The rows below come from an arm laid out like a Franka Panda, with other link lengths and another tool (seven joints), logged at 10 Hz.
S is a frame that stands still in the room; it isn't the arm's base.
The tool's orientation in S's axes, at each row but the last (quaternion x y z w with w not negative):
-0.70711, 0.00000, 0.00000, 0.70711
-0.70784, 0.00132, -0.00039, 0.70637
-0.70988, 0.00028, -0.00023, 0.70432
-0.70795, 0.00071, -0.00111, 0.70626
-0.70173, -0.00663, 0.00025, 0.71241
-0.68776, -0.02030, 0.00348, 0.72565
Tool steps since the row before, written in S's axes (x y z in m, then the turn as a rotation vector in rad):
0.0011, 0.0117, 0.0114, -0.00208, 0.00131, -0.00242
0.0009, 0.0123, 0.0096, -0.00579, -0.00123, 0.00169
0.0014, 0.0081, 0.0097, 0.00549, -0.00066, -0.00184
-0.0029, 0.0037, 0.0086, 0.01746, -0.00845, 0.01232
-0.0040, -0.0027, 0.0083, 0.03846, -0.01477, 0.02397
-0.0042, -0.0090, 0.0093, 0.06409, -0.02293, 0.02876
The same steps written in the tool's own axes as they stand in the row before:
0.0011, -0.0114, 0.0117, -0.00208, 0.00242, 0.00131
0.0009, -0.0096, 0.0123, -0.00579, -0.00168, -0.00125
0.0014, -0.0098, 0.0080, 0.00549, 0.00184, -0.00064
-0.0029, -0.0086, 0.0037, 0.01749, -0.01229, -0.00843
-0.0040, -0.0084, -0.0025, 0.03853, -0.02385, -0.01478
-0.0043, -0.0099, -0.0083, 0.06399, -0.02848, -0.02355

